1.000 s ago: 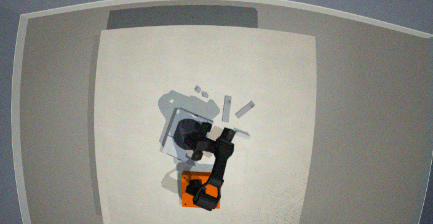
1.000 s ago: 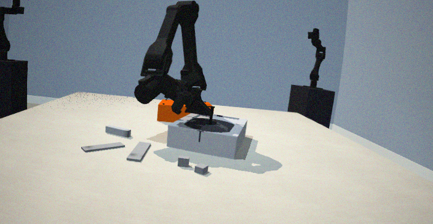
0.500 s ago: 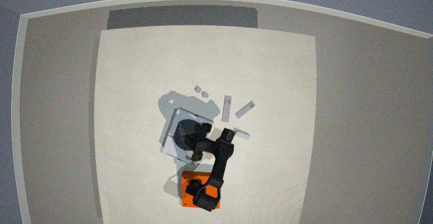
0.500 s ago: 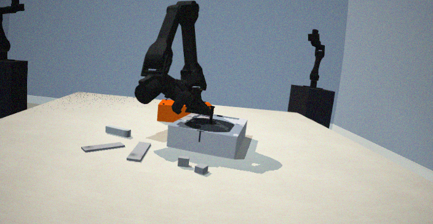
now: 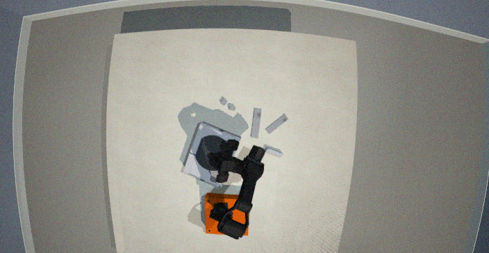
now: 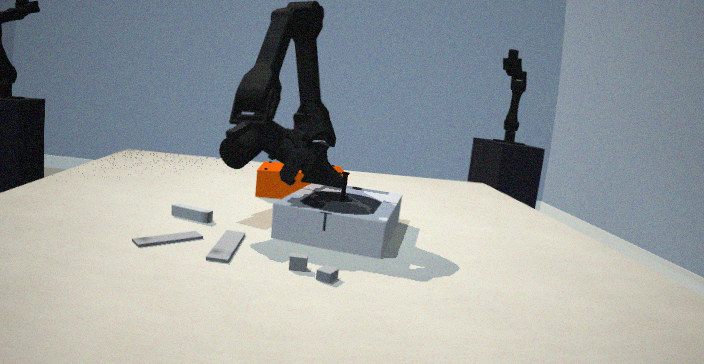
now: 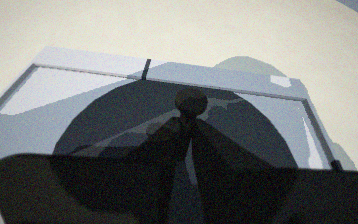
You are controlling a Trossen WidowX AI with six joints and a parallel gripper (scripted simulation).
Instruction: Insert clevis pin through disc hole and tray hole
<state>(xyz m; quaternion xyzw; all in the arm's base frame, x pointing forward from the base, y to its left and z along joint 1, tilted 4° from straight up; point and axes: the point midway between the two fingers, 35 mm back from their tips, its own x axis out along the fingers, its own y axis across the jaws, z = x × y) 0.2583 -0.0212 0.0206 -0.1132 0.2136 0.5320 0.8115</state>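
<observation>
Right now the steel tray is 40 mm below my gripper tip, 10 mm to the left of it and 10 mm behind it. The rest, counted from my gripper tip: clevis pin: right at my gripper tip; dark aluminium disc: 30 mm below; grey block: 270 mm to the right, 80 mm below, 30 mm behind.
</observation>
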